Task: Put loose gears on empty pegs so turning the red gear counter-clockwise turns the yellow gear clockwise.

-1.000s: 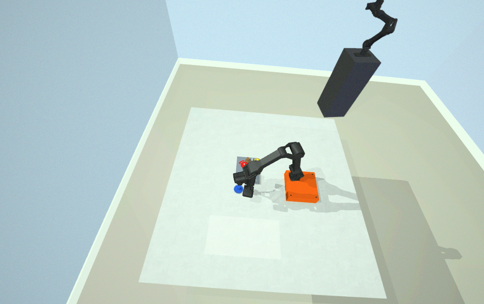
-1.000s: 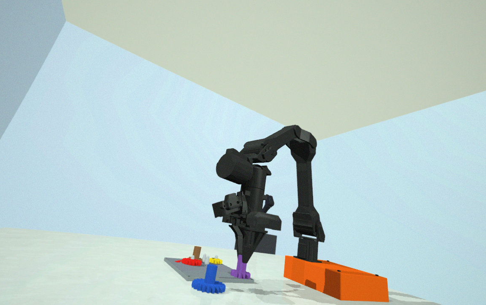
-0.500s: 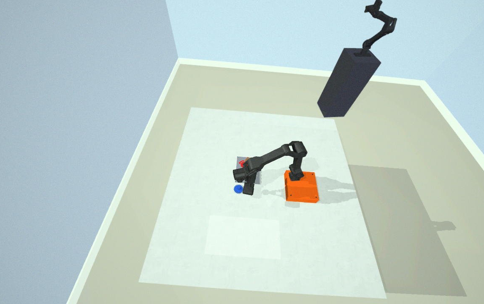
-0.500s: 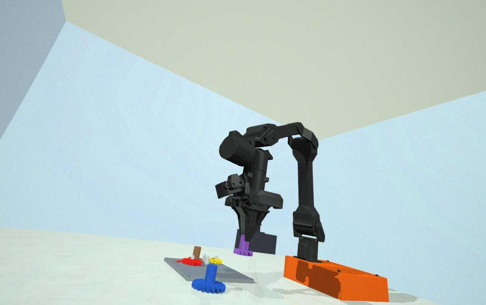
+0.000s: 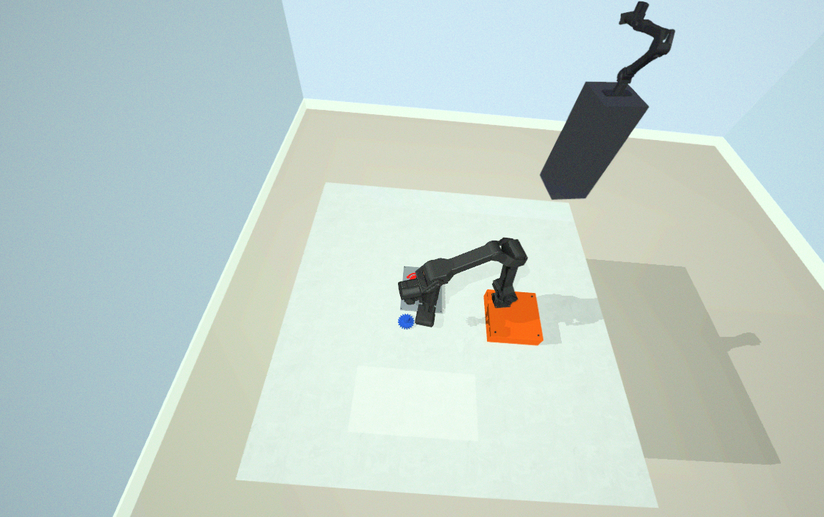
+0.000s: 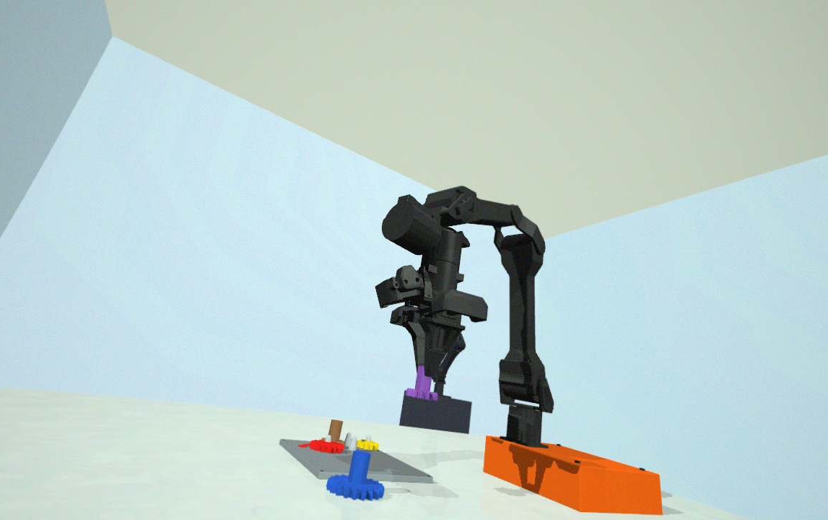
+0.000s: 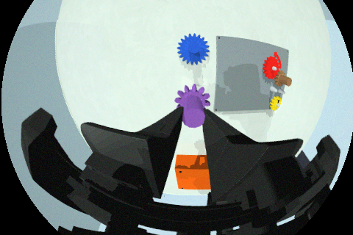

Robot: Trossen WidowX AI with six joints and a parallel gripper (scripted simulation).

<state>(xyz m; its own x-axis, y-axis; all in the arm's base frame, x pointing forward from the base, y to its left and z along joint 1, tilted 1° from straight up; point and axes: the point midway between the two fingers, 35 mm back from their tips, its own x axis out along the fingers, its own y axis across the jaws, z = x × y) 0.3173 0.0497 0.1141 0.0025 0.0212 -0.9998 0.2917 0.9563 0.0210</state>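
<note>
My gripper tip is 230 mm to the left of the brown gear, 110 mm above it and 20 mm past it. From my gripper tip the other things lie so: blue gear 120 mm below, 70 mm ahead, 20 mm to the right; purple gear 10 mm below; red gear 200 mm to the right, 120 mm below, 10 mm ahead.
</note>
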